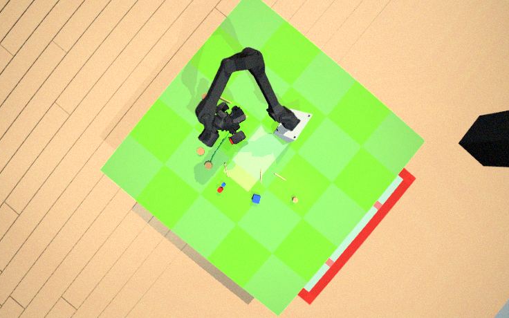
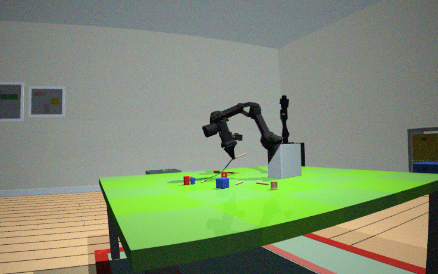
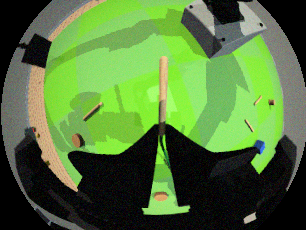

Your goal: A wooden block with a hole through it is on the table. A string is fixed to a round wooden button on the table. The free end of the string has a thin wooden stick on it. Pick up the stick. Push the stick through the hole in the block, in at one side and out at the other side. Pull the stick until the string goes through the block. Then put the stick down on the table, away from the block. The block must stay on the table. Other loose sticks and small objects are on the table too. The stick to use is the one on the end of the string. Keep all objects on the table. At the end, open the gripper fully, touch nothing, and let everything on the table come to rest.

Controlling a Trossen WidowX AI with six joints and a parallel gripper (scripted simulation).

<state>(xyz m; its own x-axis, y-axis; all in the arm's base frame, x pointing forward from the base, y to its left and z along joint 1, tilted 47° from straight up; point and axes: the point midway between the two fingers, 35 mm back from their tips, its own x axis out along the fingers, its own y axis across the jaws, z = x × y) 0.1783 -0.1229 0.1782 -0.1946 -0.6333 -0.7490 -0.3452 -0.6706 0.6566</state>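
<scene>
My gripper tip is 80 mm short of the red block, 80 mm above it and 30 mm to the right of it. From my gripper tip the other things lie so: red cylinder: 320 mm ahead, 140 mm to the left, 70 mm below; then thin wooden stick: 10 mm behind, 10 mm above; then round wooden button: 260 mm ahead, 90 mm below, 10 mm to the left.
</scene>
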